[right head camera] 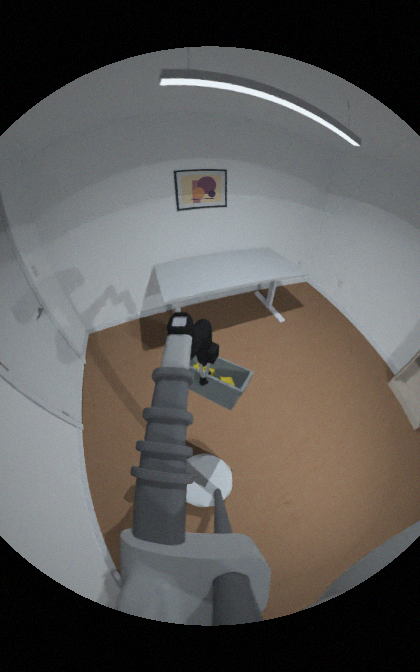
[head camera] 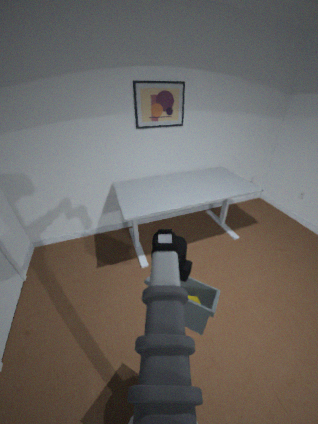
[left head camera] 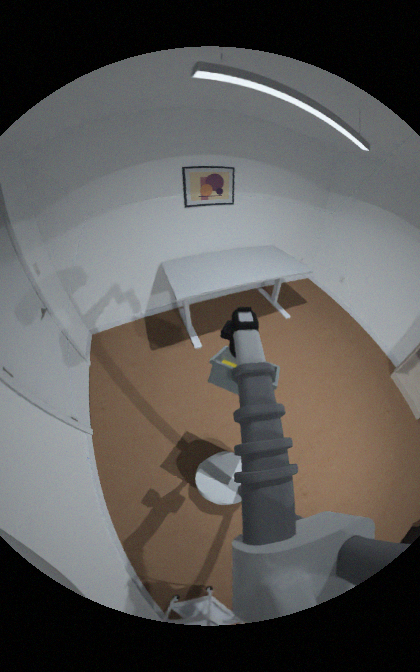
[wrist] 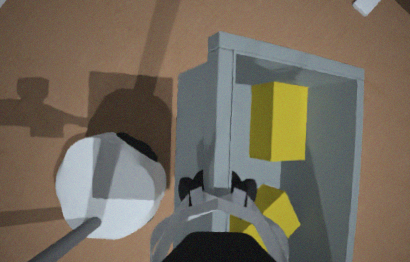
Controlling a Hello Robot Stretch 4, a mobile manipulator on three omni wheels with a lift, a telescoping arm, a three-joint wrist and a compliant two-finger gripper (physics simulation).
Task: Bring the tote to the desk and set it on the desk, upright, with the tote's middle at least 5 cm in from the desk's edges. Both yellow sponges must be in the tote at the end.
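Places are measured from the robot's base along level axes (x ahead, y left, z up), in centimetres.
Where they show: gripper, between the fingertips: [wrist: 216, 184].
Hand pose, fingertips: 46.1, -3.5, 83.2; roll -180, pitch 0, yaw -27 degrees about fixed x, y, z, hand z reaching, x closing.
Each offset is from my fingertips to the top centre of the thing, as dx, dy, dz. Level surfaces: height alone.
The grey-blue tote [head camera: 199, 321] [left head camera: 223, 378] [right head camera: 220, 392] [wrist: 300, 58] hangs in the air above the floor, open side up, short of the desk. My gripper [right head camera: 205, 376] [wrist: 216, 184] is shut on the rim of one long wall, one finger outside and one inside. The arm hides part of the tote in the head views. One yellow sponge {+10.4, +2.0, -6.9} [right head camera: 227, 381] [wrist: 280, 122] lies in the tote toward its far end in the wrist view. The other yellow sponge {+1.5, -9.6, -4.2} [wrist: 281, 215] lies inside near the fingers, partly hidden by them. The white desk {dz -14.0} [head camera: 185, 192] [left head camera: 235, 271] [right head camera: 225, 272] stands beyond the tote.
The desk stands along the back wall, below a framed picture [head camera: 160, 104]. My white round base [left head camera: 216, 482] [right head camera: 212, 482] [wrist: 110, 187] is below the arm. A white cart [left head camera: 209, 604] is at the bottom of the left head view. A pale box-like piece [right head camera: 407, 397] stands at the right.
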